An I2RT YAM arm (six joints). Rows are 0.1 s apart.
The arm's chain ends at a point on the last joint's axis. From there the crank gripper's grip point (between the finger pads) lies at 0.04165 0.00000 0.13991 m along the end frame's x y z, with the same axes.
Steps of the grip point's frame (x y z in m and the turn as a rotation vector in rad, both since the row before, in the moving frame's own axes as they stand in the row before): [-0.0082, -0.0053, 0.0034, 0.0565, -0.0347, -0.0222]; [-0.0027, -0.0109, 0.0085, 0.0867, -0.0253, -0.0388]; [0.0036, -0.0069, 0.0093, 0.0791, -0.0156, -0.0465]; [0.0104, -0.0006, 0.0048, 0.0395, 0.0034, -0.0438]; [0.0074, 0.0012, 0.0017, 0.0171, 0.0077, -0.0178]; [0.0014, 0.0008, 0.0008, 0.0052, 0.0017, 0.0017]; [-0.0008, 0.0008, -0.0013, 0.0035, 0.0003, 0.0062]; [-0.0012, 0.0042, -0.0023, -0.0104, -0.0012, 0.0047]
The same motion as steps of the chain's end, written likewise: [-0.0032, 0.0035, 0.0023, 0.0565, -0.0347, -0.0222]; [0.0011, 0.0028, 0.0081, 0.0867, -0.0253, -0.0388]; [0.0061, 0.0061, 0.0092, 0.0791, -0.0156, -0.0465]; [0.0101, 0.0068, 0.0051, 0.0395, 0.0034, -0.0438]; [0.0064, 0.0043, 0.0021, 0.0171, 0.0077, -0.0178]; [0.0012, 0.0015, 0.0009, 0.0052, 0.0017, 0.0017]; [-0.0008, 0.0010, -0.0013, 0.0035, 0.0003, 0.0062]; [-0.0010, 0.0025, -0.0023, -0.0104, -0.0012, 0.0047]
